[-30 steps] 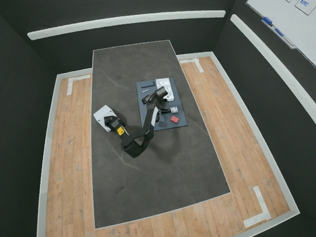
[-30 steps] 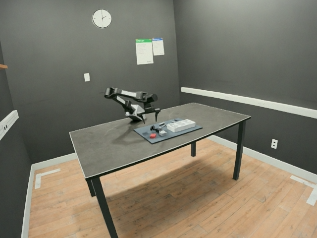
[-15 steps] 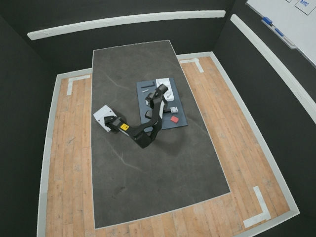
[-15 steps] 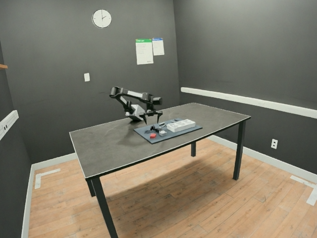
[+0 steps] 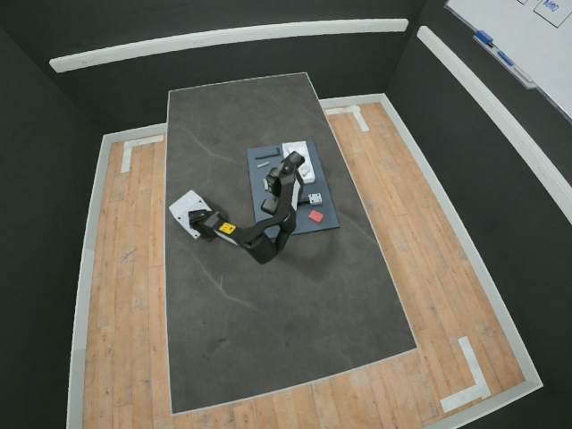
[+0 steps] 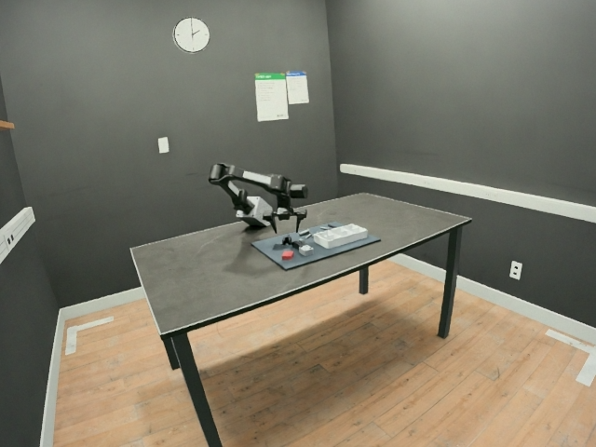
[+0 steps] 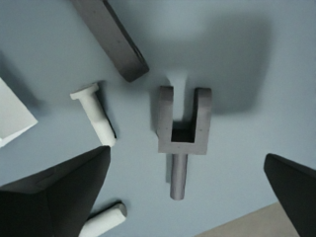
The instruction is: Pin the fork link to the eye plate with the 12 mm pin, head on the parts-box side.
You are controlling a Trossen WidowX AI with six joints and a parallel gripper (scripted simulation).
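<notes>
Now: the eye plate 8 cm ahead of my hand, 2 cm to the right of it and 7 cm below it. From my hand the other things lie so: grey block (15 cm ahead, 4 cm to the right, 6 cm below); then red block (12 cm ahead, 11 cm to the right, 7 cm below); then blue-grey mat (9 cm ahead, 8 cm to the left, 8 cm below).
</notes>
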